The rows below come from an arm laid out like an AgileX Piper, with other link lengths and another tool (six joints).
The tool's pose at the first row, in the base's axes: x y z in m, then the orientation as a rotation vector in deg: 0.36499 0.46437 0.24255 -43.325 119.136 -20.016
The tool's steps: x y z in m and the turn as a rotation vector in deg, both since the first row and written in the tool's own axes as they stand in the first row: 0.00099 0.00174 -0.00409 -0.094 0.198 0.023; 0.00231 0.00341 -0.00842 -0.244 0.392 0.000; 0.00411 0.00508 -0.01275 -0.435 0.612 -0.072; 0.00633 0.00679 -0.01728 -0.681 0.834 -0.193; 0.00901 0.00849 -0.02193 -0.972 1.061 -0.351; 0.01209 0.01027 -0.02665 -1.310 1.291 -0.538; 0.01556 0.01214 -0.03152 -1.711 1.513 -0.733; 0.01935 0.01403 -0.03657 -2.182 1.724 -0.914; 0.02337 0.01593 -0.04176 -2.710 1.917 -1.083; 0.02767 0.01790 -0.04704 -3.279 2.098 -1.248; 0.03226 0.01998 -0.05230 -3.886 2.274 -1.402
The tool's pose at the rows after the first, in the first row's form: 0.36056 0.46497 0.24342 -43.350 119.359 -19.996; 0.35582 0.46531 0.24425 -43.458 119.581 -19.942; 0.35087 0.46534 0.24478 -43.641 119.825 -19.885; 0.34556 0.46513 0.24513 -43.910 120.073 -19.800; 0.33995 0.46462 0.24526 -44.245 120.328 -19.692; 0.33409 0.46392 0.24513 -44.639 120.591 -19.552; 0.32789 0.46303 0.24480 -45.080 120.862 -19.348; 0.32141 0.46196 0.24435 -45.549 121.149 -19.059; 0.31470 0.46074 0.24383 -46.040 121.438 -18.694; 0.30777 0.45940 0.24315 -46.552 121.728 -18.279; 0.30069 0.45797 0.24222 -47.076 122.026 -17.814
